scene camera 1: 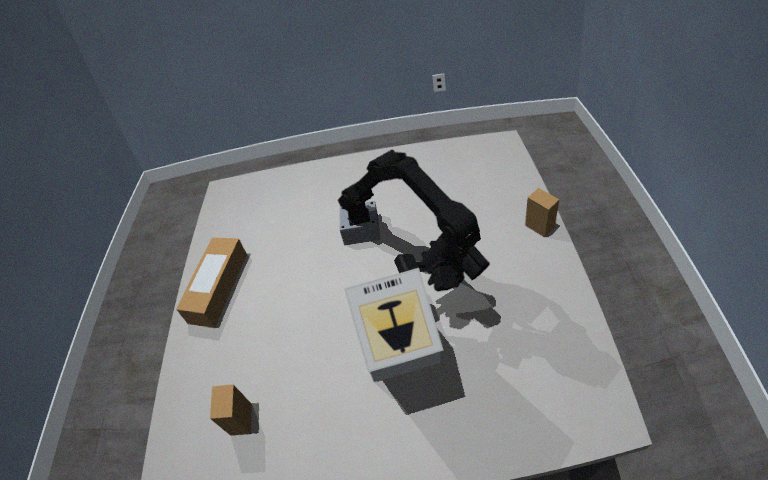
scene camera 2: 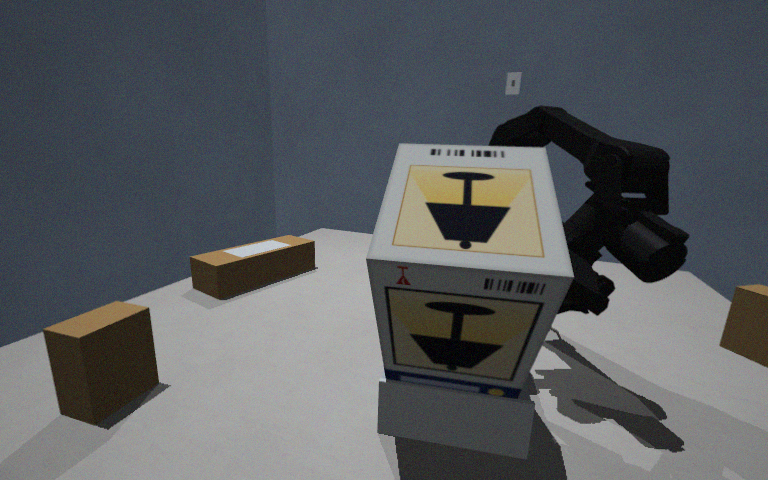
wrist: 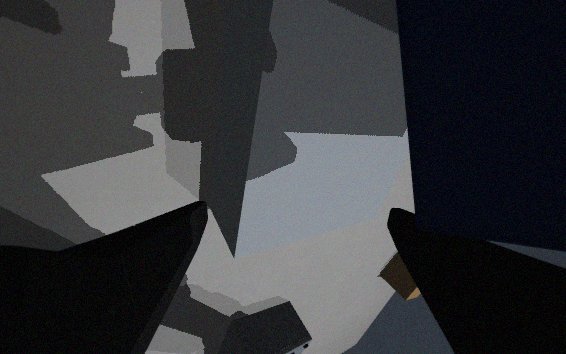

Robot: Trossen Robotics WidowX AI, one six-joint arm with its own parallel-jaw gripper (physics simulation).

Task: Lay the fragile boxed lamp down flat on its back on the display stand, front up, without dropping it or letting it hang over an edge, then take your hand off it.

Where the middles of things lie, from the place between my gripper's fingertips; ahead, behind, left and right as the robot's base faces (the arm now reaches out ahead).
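I look at the stand (scene camera 1: 412, 365), and it sits 8 cm below my hand, 6 cm ahead of it and 8 cm to the right of it.
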